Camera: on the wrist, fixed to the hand. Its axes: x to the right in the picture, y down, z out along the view.
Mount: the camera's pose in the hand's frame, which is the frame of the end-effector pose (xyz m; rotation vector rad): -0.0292 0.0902 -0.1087 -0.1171 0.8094 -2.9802
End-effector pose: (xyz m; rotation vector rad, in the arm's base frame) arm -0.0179 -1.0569 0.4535 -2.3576 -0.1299 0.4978
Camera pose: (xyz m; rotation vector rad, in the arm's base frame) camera -0.0067 -1.1990 0.4753 -0.1102 -2.2555 -1.6431
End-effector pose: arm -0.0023 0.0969 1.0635 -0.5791 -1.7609 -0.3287
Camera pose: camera 0.1411 0.1112 1.0573 2.2213 -0.3000 -2.0036
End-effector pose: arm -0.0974 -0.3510 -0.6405 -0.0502 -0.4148 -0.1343
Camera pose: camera -0.0679 -0.2665 -0.7536 0.5549 0.7126 -2.9804
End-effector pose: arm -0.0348 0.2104 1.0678 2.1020 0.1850 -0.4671
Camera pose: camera -0.0058 0.2536 1.2023 0.0536 -2.7432 0.6610
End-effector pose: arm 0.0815 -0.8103 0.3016 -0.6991 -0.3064 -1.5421
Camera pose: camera 0.1414 -0.8606 0.1804 -0.6347 0.2394 1.6866
